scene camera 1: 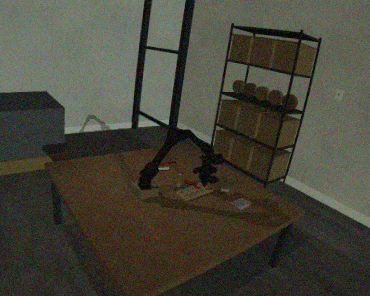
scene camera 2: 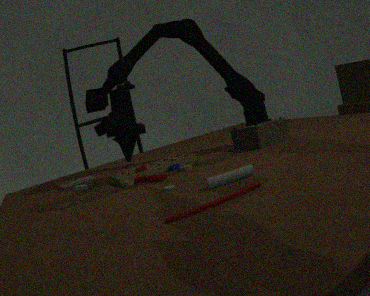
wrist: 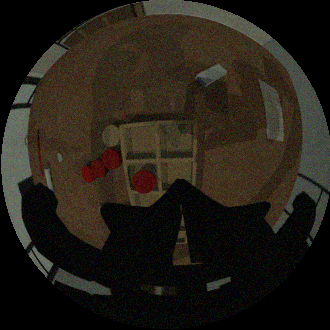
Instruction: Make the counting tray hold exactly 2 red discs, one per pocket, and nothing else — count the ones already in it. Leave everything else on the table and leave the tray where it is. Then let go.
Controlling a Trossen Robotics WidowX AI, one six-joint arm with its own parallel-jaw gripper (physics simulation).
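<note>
The wooden counting tray point(scene camera 1: 197, 194) point(wrist: 159, 142) lies on the table. In the wrist view, one red disc point(wrist: 144, 181) sits in a left-hand pocket; the two pockets beyond it and the one to its right show no disc. The near pockets are partly hidden by the fingers. Three loose red discs point(wrist: 111, 158) point(wrist: 98, 168) point(wrist: 89, 174) lie in a row left of the tray; they look like a red strip point(scene camera 2: 151, 178) in scene camera 2. My gripper point(scene camera 2: 129, 159) point(wrist: 179, 182) is shut and empty, above the tray, its tips right of the disc in the pocket.
A beige disc point(wrist: 111, 135) lies by the tray's left edge. A blue piece point(scene camera 2: 174, 167), a white cylinder point(scene camera 2: 230, 176), a red rod point(scene camera 2: 214, 202) and a small white disc point(scene camera 2: 169, 187) point(wrist: 59, 157) lie around. A pale block point(wrist: 212, 75) and flat pad point(wrist: 272, 110) lie beyond the tray.
</note>
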